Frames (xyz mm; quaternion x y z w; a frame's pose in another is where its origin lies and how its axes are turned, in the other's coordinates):
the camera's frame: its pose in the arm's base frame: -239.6 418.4 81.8 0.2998 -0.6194 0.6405 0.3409
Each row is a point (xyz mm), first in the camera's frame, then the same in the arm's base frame.
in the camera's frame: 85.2 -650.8 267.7
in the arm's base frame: 226.0 157.0 548.0
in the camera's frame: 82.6 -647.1 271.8
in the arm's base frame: 224.4 152.7 544.0
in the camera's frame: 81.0 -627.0 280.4
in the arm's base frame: 208.7 144.0 531.3
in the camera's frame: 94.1 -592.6 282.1
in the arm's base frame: 173.2 143.2 521.7
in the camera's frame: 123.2 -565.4 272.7
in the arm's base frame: 134.4 154.5 528.6
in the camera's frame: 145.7 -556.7 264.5
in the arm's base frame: 114.5 164.1 541.2
